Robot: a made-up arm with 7 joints. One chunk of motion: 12 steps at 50 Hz.
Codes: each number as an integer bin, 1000 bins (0 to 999) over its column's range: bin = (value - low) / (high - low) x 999, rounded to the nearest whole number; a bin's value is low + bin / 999 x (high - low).
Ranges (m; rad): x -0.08..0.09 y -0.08..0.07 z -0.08..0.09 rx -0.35..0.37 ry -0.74..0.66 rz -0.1..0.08
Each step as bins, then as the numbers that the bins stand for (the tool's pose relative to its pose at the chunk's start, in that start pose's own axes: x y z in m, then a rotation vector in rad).
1 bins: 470 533 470 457 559 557
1 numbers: 0.0000 0.0000 0.0000 -0.0206 0.0434 0.0004
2 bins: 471 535 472 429 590 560
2 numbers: 0.0002 0.0003 0.0003 -0.0408 0.0868 0.0009
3 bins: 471 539 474 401 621 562
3 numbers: 0.0002 0.0009 0.0007 -0.0610 0.1303 0.0013
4 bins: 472 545 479 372 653 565
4 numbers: 0.0003 0.0018 0.0015 -0.0819 0.1751 0.0018
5 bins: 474 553 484 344 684 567
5 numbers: 0.0007 0.0030 0.0024 -0.1021 0.2186 0.0022
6 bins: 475 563 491 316 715 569
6 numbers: 0.0008 0.0045 0.0036 -0.1223 0.2620 0.0025
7 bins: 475 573 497 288 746 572
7 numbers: 0.0008 0.0060 0.0046 -0.1424 0.3054 0.0031
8 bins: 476 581 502 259 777 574
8 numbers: 0.0010 0.0072 0.0054 -0.1633 0.3489 0.0034
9 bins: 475 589 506 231 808 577
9 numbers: 0.0008 0.0084 0.0061 -0.1835 0.3923 0.0040
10 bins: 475 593 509 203 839 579
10 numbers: 0.0008 0.0090 0.0066 -0.2037 0.4358 0.0043
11 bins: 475 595 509 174 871 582
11 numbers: 0.0008 0.0093 0.0066 -0.2246 0.4806 0.0049
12 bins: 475 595 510 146 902 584
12 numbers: 0.0008 0.0093 0.0068 -0.2448 0.5241 0.0052
